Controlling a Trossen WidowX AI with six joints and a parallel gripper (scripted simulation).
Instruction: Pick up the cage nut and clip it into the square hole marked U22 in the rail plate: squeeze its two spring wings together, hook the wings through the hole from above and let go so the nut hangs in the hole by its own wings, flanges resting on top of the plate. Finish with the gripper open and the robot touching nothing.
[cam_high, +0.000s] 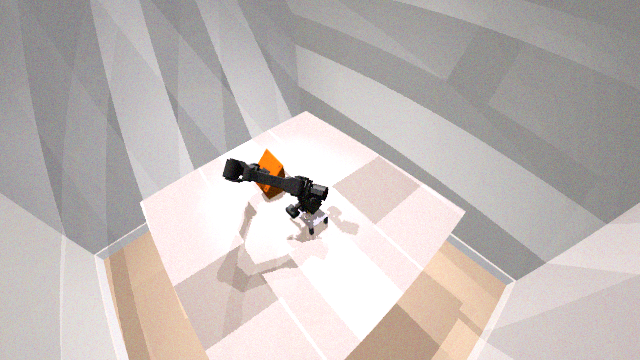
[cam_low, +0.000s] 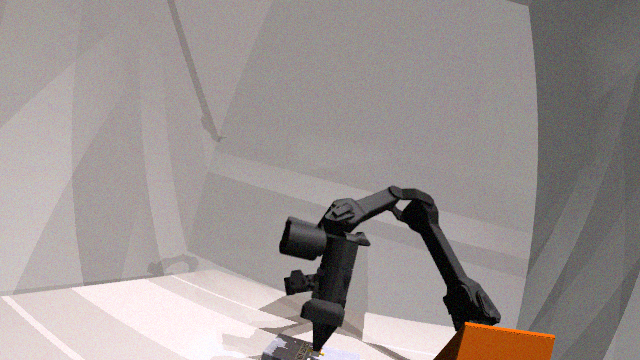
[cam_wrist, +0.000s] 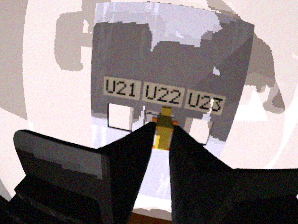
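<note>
The brass cage nut is 10 mm below my gripper tip.
</note>
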